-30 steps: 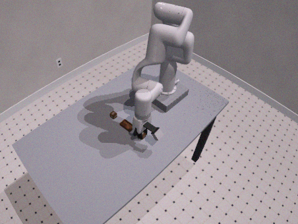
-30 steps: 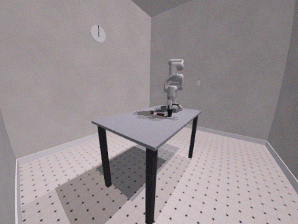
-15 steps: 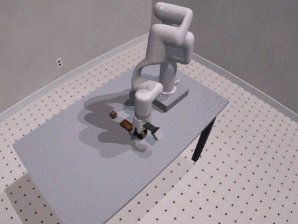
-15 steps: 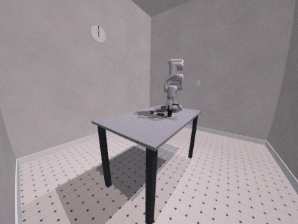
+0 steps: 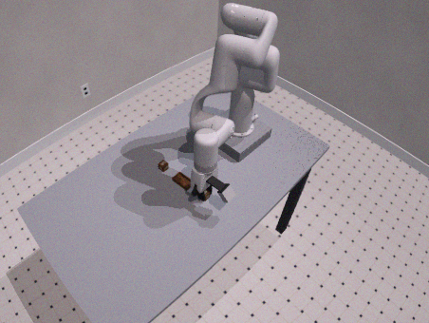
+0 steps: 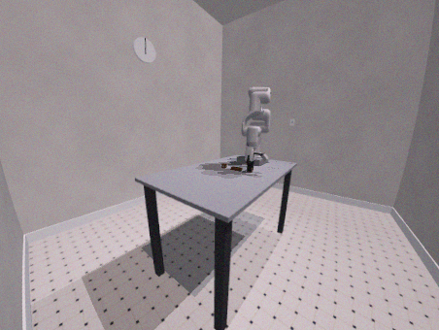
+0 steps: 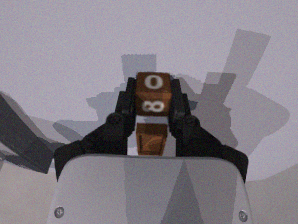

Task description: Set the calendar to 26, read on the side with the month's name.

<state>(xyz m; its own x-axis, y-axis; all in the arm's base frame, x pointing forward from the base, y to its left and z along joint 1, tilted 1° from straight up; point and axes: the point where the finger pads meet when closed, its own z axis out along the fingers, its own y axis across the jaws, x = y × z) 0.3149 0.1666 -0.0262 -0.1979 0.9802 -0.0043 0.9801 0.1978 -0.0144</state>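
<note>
Now: the brown cube 10 mm below my hand. The rest, counted from my hand: brown wooden tray 20 mm ahead, 100 mm to the right, 20 mm below.
</note>
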